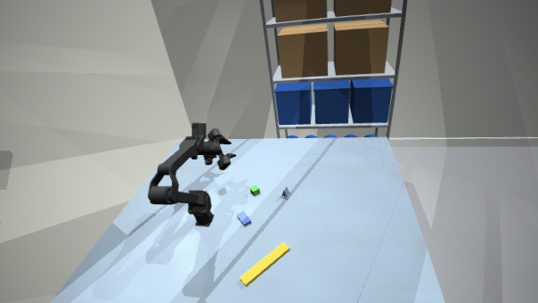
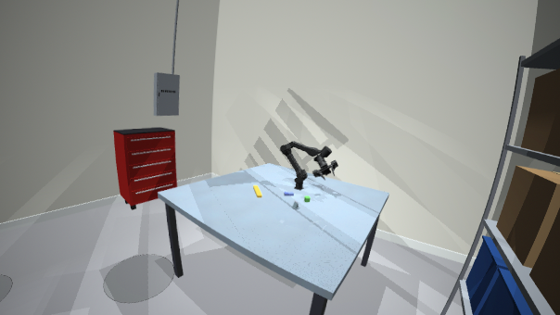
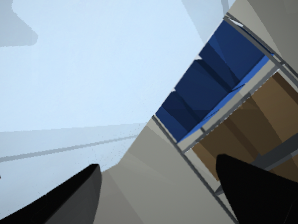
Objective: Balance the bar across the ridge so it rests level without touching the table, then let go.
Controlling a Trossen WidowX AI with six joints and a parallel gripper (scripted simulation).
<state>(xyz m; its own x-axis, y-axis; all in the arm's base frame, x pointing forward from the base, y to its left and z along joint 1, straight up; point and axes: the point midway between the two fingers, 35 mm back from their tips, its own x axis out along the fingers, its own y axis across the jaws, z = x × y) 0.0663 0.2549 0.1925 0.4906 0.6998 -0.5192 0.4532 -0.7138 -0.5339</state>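
My gripper tip is now 22 cm short of the yellow bar, 46 cm to the left of it and 17 cm above it. From my gripper tip the other things lie so: green cube 10 cm ahead, 10 cm to the right, 16 cm below; then flat blue block 9 cm ahead, 26 cm to the right, 17 cm below.
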